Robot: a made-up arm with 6 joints. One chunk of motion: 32 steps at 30 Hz.
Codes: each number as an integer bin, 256 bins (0 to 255) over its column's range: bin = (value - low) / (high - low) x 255, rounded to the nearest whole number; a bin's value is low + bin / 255 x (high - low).
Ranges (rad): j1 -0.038..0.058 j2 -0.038..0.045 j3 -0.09..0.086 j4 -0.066..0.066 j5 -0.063..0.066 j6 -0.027..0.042
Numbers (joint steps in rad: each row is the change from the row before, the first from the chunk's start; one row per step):
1: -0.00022 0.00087 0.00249 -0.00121 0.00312 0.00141
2: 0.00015 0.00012 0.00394 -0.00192 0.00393 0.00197
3: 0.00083 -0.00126 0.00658 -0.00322 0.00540 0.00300
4: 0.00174 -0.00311 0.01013 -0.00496 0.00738 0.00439
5: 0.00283 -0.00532 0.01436 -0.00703 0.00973 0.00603
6: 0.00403 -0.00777 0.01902 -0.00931 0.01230 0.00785
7: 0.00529 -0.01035 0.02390 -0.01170 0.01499 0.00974
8: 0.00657 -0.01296 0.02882 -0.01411 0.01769 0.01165
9: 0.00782 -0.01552 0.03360 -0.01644 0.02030 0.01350
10: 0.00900 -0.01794 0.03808 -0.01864 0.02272 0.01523
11: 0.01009 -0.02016 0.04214 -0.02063 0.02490 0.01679
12: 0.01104 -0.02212 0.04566 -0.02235 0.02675 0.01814
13: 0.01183 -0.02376 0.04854 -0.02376 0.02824 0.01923
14: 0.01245 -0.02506 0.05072 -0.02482 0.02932 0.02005
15: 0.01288 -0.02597 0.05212 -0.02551 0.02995 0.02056
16: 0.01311 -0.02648 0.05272 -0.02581 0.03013 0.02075
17: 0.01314 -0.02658 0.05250 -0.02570 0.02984 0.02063
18: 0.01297 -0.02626 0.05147 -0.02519 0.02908 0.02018
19: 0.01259 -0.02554 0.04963 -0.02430 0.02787 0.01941
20: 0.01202 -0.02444 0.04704 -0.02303 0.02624 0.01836
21: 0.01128 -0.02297 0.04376 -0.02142 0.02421 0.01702
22: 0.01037 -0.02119 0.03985 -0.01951 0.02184 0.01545
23: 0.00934 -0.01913 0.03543 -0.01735 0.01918 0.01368
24: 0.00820 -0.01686 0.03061 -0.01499 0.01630 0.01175
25: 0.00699 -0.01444 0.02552 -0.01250 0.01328 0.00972
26: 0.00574 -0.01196 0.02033 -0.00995 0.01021 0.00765
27: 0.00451 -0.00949 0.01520 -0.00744 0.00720 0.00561
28: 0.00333 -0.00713 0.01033 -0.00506 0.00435 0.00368
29: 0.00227 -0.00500 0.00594 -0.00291 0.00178 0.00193
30: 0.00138 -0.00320 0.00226 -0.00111 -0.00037 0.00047
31: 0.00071 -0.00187 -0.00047 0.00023 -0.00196 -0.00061
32: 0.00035 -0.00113 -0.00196 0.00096 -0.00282 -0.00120
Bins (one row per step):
1: 100 119 134 125 131 105
2: 101 117 136 124 132 107
3: 103 113 140 121 135 111
4: 106 107 145 118 139 116
5: 108 100 151 114 144 122
6: 112 93 158 110 149 129
7: 115 85 165 105 154 136
8: 118 77 172 100 160 143
9: 122 69 179 96 165 150
10: 125 62 186 91 169 156
11: 128 55 191 88 174 162
12: 130 49 197 84 177 167
13: 132 44 201 82 180 171
14: 134 40 204 80 182 174
15: 135 37 206 78 184 176
16: 136 35 207 78 184 176
17: 136 35 206 78 184 176
18: 135 36 205 79 182 174
19: 134 38 202 81 180 172
20: 133 42 199 83 176 168
21: 131 46 194 86 172 163
22: 128 52 188 90 168 157
23: 126 58 182 94 162 150
24: 123 65 175 99 157 143
25: 120 72 167 103 151 136
26: 116 80 160 108 145 128
27: 113 88 152 113 139 121
28: 110 95 145 118 133 113
29: 107 101 139 122 128 107
30: 105 107 134 125 124 102
31: 103 111 130 128 121 98
32: 102 113 128 129 119 95

